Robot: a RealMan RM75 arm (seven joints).
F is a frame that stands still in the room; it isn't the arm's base.
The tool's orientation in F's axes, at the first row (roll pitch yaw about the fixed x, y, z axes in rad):
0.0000 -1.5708 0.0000
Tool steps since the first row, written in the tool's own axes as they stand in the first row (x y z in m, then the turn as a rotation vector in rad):
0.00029 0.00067 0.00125 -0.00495 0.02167 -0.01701
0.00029 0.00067 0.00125 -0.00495 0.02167 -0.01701
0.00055 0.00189 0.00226 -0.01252 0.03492 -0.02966
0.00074 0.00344 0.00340 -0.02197 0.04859 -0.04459
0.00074 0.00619 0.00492 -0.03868 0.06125 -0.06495
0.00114 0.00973 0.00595 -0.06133 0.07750 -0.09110
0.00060 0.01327 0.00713 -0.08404 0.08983 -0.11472
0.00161 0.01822 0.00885 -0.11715 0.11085 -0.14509
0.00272 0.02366 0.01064 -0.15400 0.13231 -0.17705
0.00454 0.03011 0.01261 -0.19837 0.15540 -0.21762
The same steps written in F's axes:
-0.00125 0.00067 0.00029 0.01701 0.02167 -0.00495
-0.00125 0.00067 0.00029 0.01701 0.02167 -0.00495
-0.00226 0.00189 0.00055 0.02966 0.03492 -0.01252
-0.00340 0.00344 0.00074 0.04459 0.04859 -0.02197
-0.00492 0.00619 0.00074 0.06495 0.06125 -0.03868
-0.00595 0.00973 0.00114 0.09110 0.07750 -0.06133
-0.00713 0.01327 0.00060 0.11472 0.08983 -0.08404
-0.00885 0.01822 0.00161 0.14509 0.11085 -0.11715
-0.01064 0.02366 0.00272 0.17705 0.13231 -0.15400
-0.01261 0.03011 0.00454 0.21762 0.15540 -0.19837

